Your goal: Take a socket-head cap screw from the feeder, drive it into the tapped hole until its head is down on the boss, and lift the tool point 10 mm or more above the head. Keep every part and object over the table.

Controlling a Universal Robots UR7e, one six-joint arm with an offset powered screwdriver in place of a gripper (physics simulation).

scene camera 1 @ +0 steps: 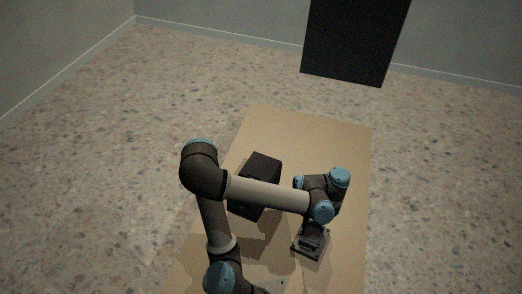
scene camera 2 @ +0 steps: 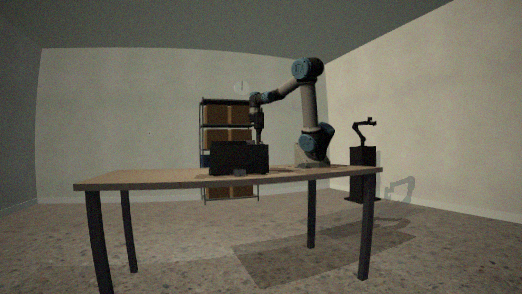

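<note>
My powered screwdriver points down, low over the dark fixture block with its square base plate, in scene camera 1. The wrist partly covers the tool there, and its tip is hard to make out. In scene camera 2 the lower end of the tool passes out of sight behind the black feeder. The feeder stands on the table, left of the fixture in scene camera 1. The fixture does not show in scene camera 2. The screw, the tapped hole and the boss are too small or hidden to tell, so I cannot see whether the bit holds a screw.
The wooden table carries the arm's base, the feeder and the fixture. The forearm crosses above the feeder in scene camera 1. A shelf rack with boxes and a black pedestal with a small arm stand beyond the table.
</note>
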